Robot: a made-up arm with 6 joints.
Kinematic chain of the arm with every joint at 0, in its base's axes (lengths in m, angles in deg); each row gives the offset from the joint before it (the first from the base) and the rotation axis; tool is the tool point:
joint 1: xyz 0 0 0.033 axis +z
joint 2: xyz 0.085 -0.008 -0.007 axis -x
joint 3: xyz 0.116 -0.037 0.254 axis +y
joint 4: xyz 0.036 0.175 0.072 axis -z
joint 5: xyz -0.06 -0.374 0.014 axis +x
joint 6: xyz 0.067 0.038 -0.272 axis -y
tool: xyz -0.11 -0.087 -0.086
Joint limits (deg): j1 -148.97..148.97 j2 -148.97..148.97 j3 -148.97..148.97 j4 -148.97..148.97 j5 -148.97..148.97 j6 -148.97..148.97
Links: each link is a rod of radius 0.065 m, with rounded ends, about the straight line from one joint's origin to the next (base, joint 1, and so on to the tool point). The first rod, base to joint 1, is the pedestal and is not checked.
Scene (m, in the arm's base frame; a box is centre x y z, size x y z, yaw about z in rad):
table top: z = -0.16
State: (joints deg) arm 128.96 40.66 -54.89 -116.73 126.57 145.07
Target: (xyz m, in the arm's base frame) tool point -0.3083 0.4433 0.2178
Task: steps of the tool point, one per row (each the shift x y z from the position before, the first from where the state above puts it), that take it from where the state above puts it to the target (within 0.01 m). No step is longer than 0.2 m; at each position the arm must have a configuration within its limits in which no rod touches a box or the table.
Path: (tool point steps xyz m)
1: -0.0594 0.1464 0.0201
2: -0.0135 0.1585 0.0170
3: 0.0341 0.1562 0.0139
4: 0.0791 0.1396 0.0107
5: 0.1170 0.1101 0.0074

